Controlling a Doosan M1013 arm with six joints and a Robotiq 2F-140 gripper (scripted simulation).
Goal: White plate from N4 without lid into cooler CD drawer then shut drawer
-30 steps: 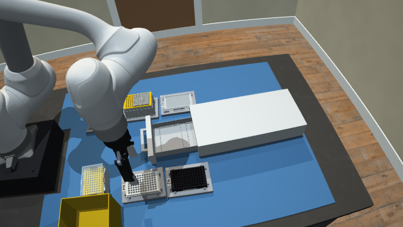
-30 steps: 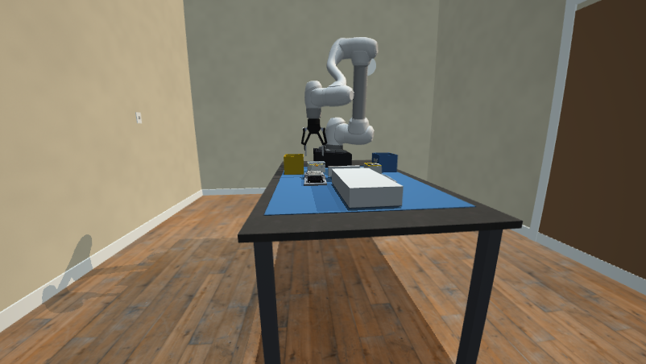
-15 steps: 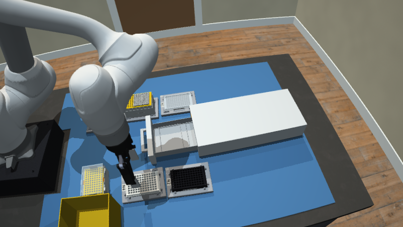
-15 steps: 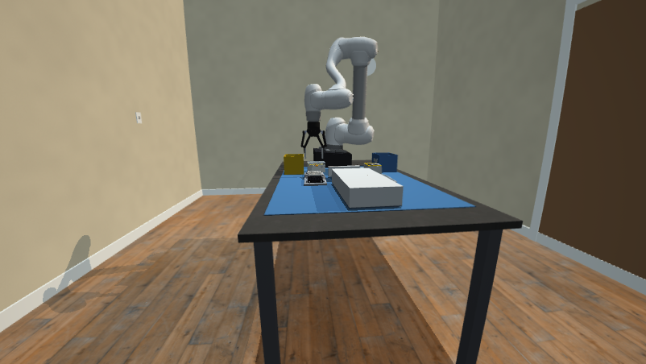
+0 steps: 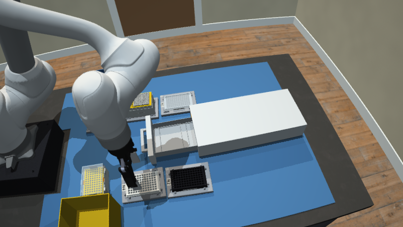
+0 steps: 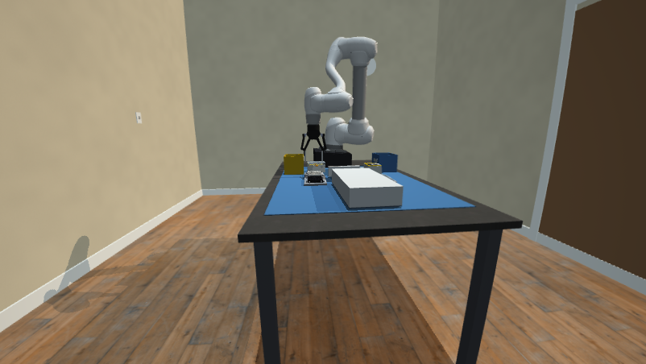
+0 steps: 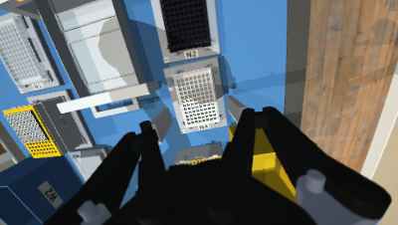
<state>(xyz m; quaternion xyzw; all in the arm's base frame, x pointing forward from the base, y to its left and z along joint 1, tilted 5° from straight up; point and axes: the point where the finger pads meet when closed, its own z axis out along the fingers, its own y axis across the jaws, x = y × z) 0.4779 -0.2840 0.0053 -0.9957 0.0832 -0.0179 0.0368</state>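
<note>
Now: hand 100 mm above the white plate. The rest, counted from my hand: yellow bin: 200 mm behind, 90 mm to the right, 80 mm below; then tip box: 170 mm behind, 80 mm below, 60 mm to the left; then black plate: 170 mm ahead, 100 mm below, 30 mm to the right.
</note>
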